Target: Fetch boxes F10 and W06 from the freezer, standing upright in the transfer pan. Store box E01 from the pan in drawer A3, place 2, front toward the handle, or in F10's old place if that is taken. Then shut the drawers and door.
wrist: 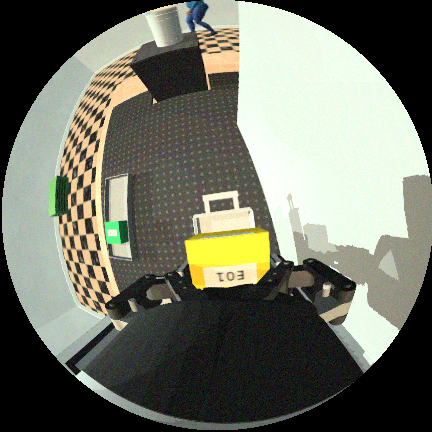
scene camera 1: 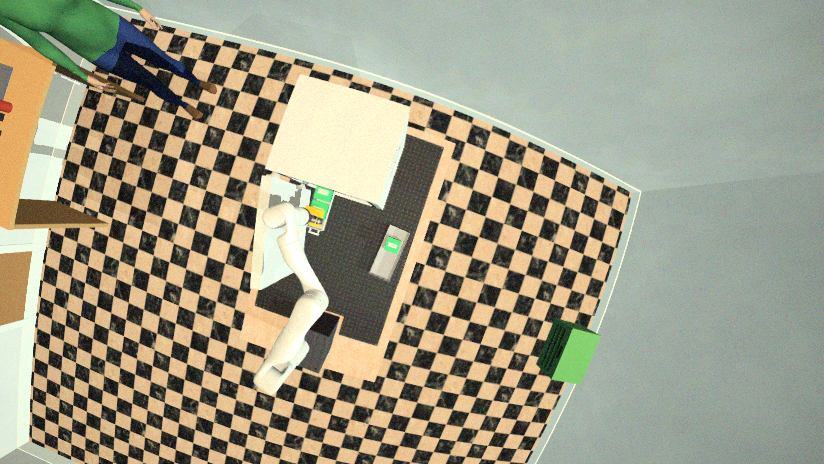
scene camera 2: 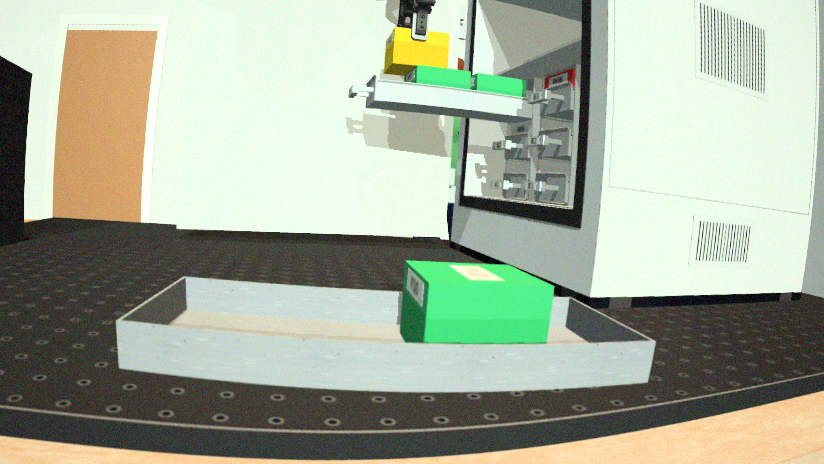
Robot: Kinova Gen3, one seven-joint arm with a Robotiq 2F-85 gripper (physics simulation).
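Observation:
My gripper (scene camera 2: 419,35) (wrist: 229,265) is shut on the yellow box E01 (scene camera 1: 314,214) (scene camera 2: 418,53) (wrist: 227,250). It holds the box upright, low over the handle end of a pulled-out drawer (scene camera 2: 449,99) (wrist: 225,212). In the wrist view the E01 label faces the camera, on the box's top edge side away from the handle. Two green boxes sit in the drawer further in, a nearer one (scene camera 1: 320,209) (scene camera 2: 441,76) and a farther one (scene camera 1: 323,193) (scene camera 2: 500,84). Whether E01 touches the drawer floor is hidden. Another green box (scene camera 1: 392,245) (scene camera 2: 484,305) (wrist: 116,232) stands in the transfer pan (scene camera 2: 374,364) (wrist: 131,200).
The freezer (scene camera 1: 345,132) (scene camera 2: 691,144) stands behind the drawer, its door (scene camera 1: 258,242) (wrist: 325,100) wide open beside the arm. Several other drawers are in, one with a red box (scene camera 2: 558,76). A black block (scene camera 1: 315,351) (wrist: 175,67) stands near the arm's base. A person (scene camera 1: 86,34) stands far off.

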